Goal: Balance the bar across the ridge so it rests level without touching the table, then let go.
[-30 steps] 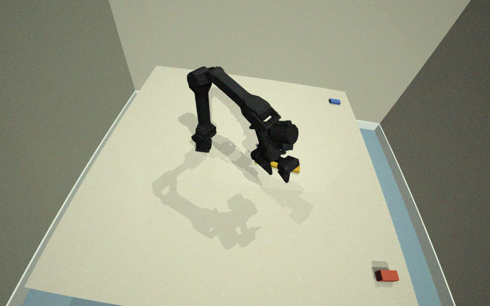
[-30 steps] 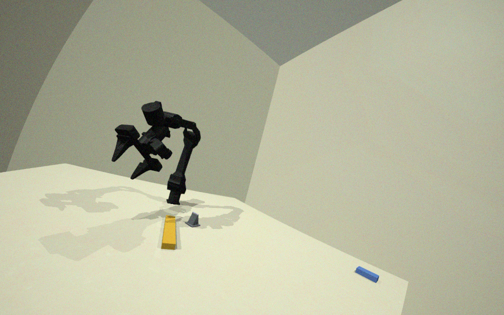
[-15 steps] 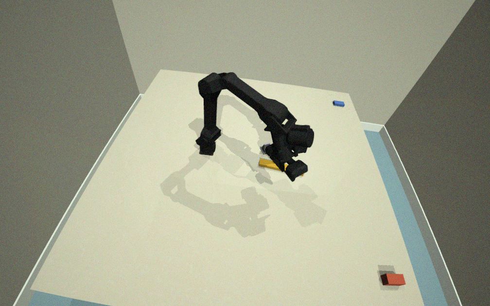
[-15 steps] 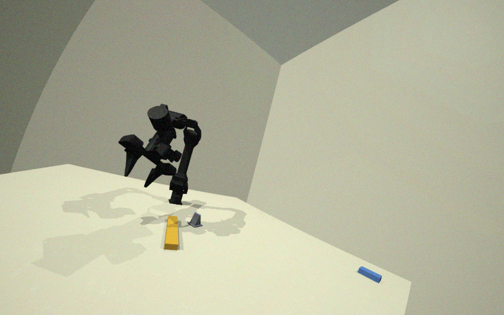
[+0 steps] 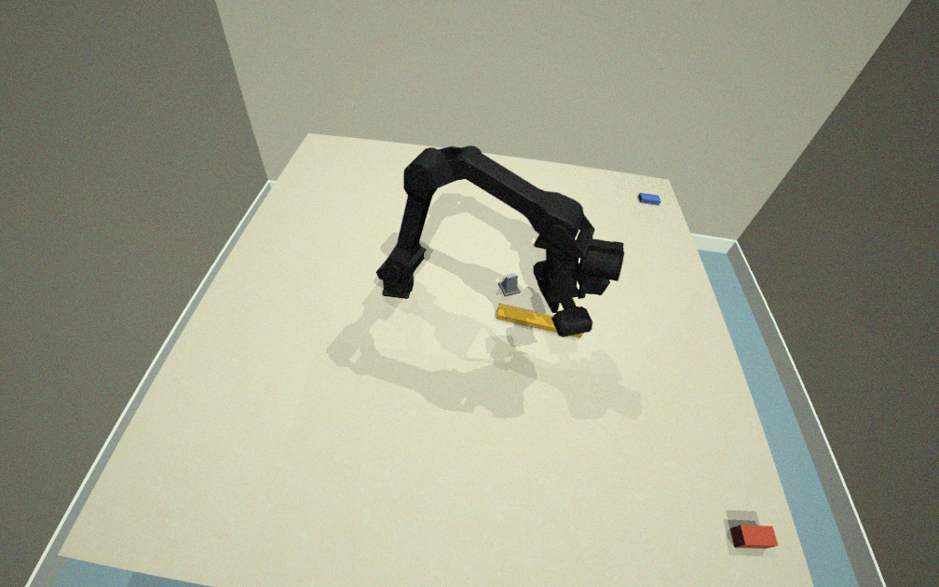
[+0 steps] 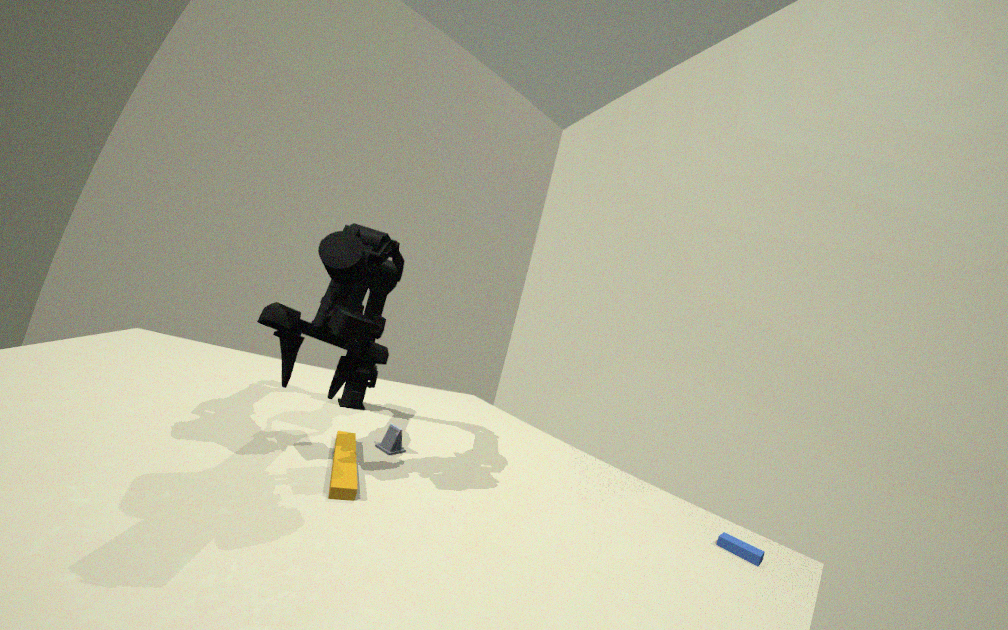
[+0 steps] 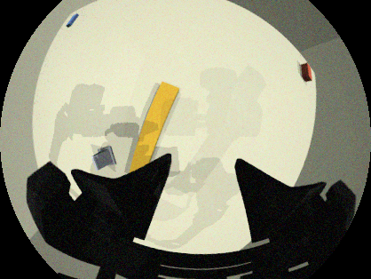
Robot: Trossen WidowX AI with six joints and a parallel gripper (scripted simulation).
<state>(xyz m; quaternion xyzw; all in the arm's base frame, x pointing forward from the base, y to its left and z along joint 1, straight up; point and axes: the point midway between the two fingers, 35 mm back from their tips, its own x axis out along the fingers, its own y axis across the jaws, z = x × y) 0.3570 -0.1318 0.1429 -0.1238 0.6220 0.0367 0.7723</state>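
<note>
Right now my gripper tip is 10 cm above the yellow bar, 8 cm to the right of it and 2 cm past it. From my gripper tip the other things lie so: blue block: 64 cm to the left, 38 cm ahead, 10 cm below; then red block: 38 cm ahead, 36 cm to the right, 9 cm below.
</note>
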